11 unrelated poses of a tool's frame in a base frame.
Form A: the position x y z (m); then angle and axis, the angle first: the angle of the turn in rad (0 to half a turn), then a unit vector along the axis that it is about.
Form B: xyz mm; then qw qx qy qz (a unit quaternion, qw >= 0). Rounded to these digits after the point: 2 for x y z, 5 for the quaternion.
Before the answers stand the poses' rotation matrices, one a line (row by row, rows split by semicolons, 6 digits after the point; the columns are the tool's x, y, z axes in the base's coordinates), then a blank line. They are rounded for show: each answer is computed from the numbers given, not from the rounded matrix.
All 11 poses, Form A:
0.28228, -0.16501, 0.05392, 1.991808, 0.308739, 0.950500, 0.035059
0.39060, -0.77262, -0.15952, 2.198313, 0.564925, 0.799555, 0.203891
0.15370, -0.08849, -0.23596, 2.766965, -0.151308, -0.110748, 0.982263
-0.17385, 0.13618, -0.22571, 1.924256, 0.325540, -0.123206, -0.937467
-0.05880, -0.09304, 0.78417, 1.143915, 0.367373, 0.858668, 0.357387
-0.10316, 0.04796, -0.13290, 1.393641, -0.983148, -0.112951, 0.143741
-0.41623, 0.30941, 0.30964, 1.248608, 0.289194, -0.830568, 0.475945
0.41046, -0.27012, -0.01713, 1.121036, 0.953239, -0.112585, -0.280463
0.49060, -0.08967, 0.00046, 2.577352, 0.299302, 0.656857, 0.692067
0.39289, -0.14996, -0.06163, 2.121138, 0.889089, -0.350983, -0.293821
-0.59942, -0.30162, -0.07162, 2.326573, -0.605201, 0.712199, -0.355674
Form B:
-0.274408 0.381390 0.882747; 0.445385 0.863993 -0.234836; -0.852251 0.328721 -0.406953
-0.080617 0.551844 0.830042; 0.881939 0.427501 -0.198562; -0.464419 0.716038 -0.521157
-0.886444 -0.327084 -0.327466; 0.391788 -0.906964 -0.154655; -0.246415 -0.265390 0.932120
-0.203486 0.825522 -0.526410; -0.933505 -0.325712 -0.149933; -0.295231 0.460897 0.836906
0.493118 -0.140472 0.858547; 0.510160 0.846073 -0.154586; -0.704679 0.514225 0.488877
0.972470 -0.050014 -0.227597; 0.232969 0.186740 0.954387; -0.005231 -0.981136 0.193250
0.373794 -0.615594 -0.693773; 0.287316 0.788052 -0.544448; 0.881888 0.004179 0.471440
0.948373 0.191908 -0.252507; -0.313234 0.441914 -0.840593; -0.049730 0.876289 0.479212
-0.679717 -0.007376 0.733437; 0.732823 -0.048951 0.678656; 0.030897 0.998774 0.038678
0.680905 -0.224816 -0.697012; -0.725691 -0.335364 -0.600753; -0.098694 0.914871 -0.391498
-0.068379 -0.467805 0.881183; -0.985481 0.169258 0.013384; -0.155408 -0.867473 -0.472587

282.28, -165.01, 53.92, 0.54374, 0.25911, 0.79771, 0.02942
390.60, -772.62, -159.52, 0.45435, 0.50325, 0.71226, 0.18163
153.70, -88.49, -235.96, 0.18622, -0.14866, -0.10881, 0.96508
-173.85, 136.18, -225.71, 0.57178, 0.26708, -0.10108, -0.76911
-58.80, -93.04, 784.17, 0.84084, 0.19885, 0.46478, 0.19345
-103.16, 47.96, -132.90, 0.76689, -0.63097, -0.07249, 0.09225
-416.23, 309.41, 309.64, 0.81137, 0.16904, -0.48549, 0.27821
410.46, -270.12, -17.13, 0.84698, 0.50677, -0.05985, -0.14910
490.60, -89.67, 0.46, 0.27839, 0.28747, 0.63089, 0.66471
392.89, -149.96, -61.63, 0.48838, 0.77585, -0.30628, -0.25640
-599.42, -301.62, -71.62, 0.39632, -0.55564, 0.65388, -0.32655

